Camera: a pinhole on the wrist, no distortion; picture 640 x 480 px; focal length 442.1 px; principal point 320.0 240.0 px. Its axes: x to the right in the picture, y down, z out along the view. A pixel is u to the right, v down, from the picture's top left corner.
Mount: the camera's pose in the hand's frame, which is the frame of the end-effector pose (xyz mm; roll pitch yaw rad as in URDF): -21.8 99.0 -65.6 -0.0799 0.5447 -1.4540
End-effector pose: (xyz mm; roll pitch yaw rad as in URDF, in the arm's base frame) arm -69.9 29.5 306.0 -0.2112 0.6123 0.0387
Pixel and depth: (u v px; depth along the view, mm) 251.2 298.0 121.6
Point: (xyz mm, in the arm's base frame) -45.6 95.4 328.6
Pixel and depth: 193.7 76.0 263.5
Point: -31.6 88.5 518.3
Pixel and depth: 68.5 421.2 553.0
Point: 419.1 285.2 585.5
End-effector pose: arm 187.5 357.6 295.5 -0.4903 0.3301 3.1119
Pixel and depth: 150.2 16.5 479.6
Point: 248.5 162.7 755.0
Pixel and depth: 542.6 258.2 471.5
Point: -0.7 560.8 594.5
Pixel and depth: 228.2 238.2 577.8
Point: -12.7 212.9 729.8
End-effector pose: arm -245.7 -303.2 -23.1 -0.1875 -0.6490 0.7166
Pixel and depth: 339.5 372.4 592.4
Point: -230.0 -439.6 473.5
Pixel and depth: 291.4 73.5 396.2
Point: -426.7 -521.0 153.3
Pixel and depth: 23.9 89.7 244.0
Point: -487.0 -323.1 92.1
